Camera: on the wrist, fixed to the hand. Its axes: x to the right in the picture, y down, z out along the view.
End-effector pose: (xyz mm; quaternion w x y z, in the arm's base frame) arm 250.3 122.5 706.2 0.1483 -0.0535 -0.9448 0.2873
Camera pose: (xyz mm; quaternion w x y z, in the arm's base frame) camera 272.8 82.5 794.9 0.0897 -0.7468 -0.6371 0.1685
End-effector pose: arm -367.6 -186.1 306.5 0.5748 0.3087 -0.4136 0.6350
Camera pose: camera -280.7 -140.1 288.5 0.0996 -0.2591 -0.4679 0.8390
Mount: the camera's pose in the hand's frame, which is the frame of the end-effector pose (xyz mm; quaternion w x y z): -6.7 -82.4 -56.1 0.7036 -0.1298 0.1958 0.6707
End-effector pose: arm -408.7 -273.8 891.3 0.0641 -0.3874 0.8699 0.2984
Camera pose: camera -338.7 -344.4 900.6 0.3756 -0.2441 -0.8457 -0.2900
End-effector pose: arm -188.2 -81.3 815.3 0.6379 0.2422 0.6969 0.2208
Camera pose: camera -248.2 -150.1 774.7 0.1957 0.5118 0.4241 0.7210
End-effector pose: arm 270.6 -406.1 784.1 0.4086 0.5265 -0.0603 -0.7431
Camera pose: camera 273.2 -328.2 721.6 0.8660 0.4225 -0.2191 -0.1535
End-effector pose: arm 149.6 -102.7 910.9 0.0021 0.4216 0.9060 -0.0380
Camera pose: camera 92.5 -156.7 972.6 0.0957 -0.9114 -0.3600 -0.1748
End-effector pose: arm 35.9 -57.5 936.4 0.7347 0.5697 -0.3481 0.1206
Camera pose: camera 99.3 -30.9 863.9 0.5781 0.0484 -0.4988 0.6439
